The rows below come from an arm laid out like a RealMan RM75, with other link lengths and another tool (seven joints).
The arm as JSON. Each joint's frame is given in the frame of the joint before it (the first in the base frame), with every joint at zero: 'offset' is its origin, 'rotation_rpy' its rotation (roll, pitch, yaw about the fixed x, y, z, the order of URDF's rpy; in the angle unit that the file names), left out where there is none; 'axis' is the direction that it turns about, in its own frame. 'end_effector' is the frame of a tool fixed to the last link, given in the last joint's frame.
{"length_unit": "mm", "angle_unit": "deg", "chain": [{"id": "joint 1", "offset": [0.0, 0.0, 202.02], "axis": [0.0, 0.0, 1.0]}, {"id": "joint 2", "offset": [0.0, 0.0, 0.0], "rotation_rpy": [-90.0, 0.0, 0.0], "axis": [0.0, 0.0, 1.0]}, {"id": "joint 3", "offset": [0.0, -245.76, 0.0], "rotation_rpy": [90.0, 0.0, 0.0], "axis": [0.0, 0.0, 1.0]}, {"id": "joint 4", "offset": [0.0, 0.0, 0.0], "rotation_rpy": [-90.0, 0.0, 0.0], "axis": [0.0, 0.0, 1.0]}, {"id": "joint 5", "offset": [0.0, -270.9, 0.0], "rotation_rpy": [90.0, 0.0, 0.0], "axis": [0.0, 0.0, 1.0]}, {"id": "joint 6", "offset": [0.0, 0.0, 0.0], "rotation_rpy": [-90.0, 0.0, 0.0], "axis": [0.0, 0.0, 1.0]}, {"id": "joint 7", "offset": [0.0, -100.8, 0.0], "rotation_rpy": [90.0, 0.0, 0.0], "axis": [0.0, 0.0, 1.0]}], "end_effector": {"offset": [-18.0, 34.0, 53.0], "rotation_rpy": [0.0, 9.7, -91.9]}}
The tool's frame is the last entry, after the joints.
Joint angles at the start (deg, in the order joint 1, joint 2, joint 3, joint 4, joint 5, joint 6, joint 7):
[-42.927, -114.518, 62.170, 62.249, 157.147, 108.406, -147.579]
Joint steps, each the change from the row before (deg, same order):
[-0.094, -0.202, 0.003, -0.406, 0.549, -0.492, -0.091]
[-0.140, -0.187, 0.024, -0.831, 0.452, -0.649, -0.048]
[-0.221, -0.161, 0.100, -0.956, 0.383, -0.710, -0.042]
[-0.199, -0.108, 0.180, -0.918, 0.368, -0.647, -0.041]
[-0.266, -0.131, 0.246, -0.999, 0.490, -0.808, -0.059]
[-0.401, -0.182, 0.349, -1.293, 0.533, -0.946, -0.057]
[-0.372, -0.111, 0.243, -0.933, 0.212, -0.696, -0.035]
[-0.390, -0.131, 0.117, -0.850, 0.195, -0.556, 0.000]
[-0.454, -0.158, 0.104, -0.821, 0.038, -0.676, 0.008]
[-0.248, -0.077, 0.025, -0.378, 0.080, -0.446, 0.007]
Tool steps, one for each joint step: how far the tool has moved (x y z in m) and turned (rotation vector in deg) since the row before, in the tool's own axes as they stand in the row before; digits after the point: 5 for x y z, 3 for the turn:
[0.00012, 0.00074, 0.00260, 0.174, 0.322, -0.214]
[0.00003, 0.00074, 0.00399, 0.305, 0.123, -0.218]
[-0.00027, 0.00114, 0.00411, 0.312, 0.117, -0.119]
[-0.00015, 0.00085, 0.00390, 0.378, 0.177, -0.072]
[-0.00019, 0.00132, 0.00428, 0.374, 0.357, -0.033]
[-0.00091, 0.00182, 0.00522, 0.500, 0.366, 0.097]
[-0.00108, 0.00192, 0.00319, 0.207, 0.180, 0.154]
[-0.00124, 0.00181, 0.00261, 0.175, 0.075, 0.165]
[-0.00176, 0.00267, 0.00227, -0.071, 0.018, 0.236]
[-0.00060, 0.00167, 0.00101, -0.148, 0.129, 0.100]

